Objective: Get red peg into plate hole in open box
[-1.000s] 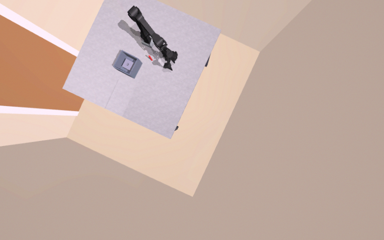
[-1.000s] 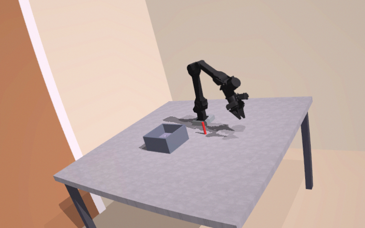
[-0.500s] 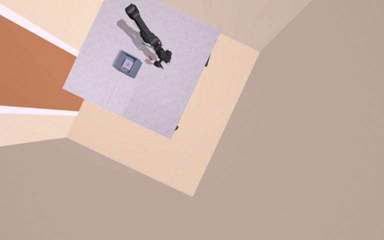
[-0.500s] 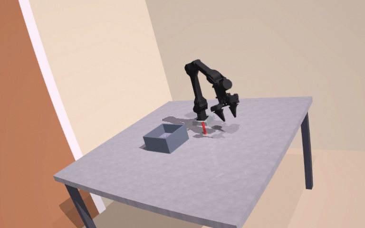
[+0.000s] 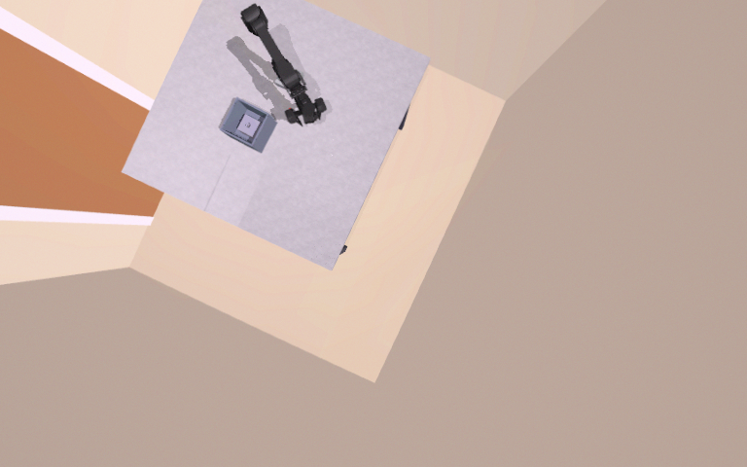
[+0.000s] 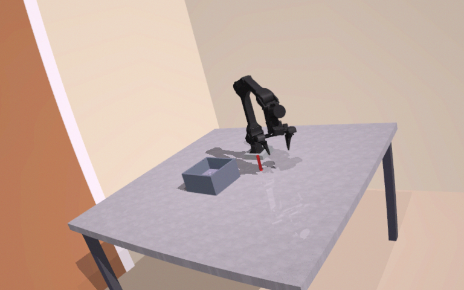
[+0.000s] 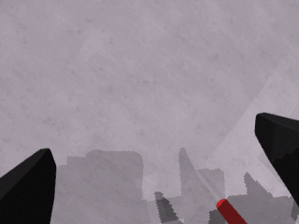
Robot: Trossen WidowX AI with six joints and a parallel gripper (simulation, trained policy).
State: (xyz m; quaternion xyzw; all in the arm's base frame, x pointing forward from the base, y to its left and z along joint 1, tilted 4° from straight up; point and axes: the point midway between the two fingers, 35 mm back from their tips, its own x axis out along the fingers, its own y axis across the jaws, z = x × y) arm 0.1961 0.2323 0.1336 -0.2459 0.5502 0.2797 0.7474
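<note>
My gripper tip is now 14 cm to the left of the red peg, 7 cm above it and 4 cm past it. Round my gripper tip: grey box: 33 cm to the right, 11 cm ahead, 8 cm below; plate: 33 cm to the right, 11 cm ahead, 6 cm below.
</note>
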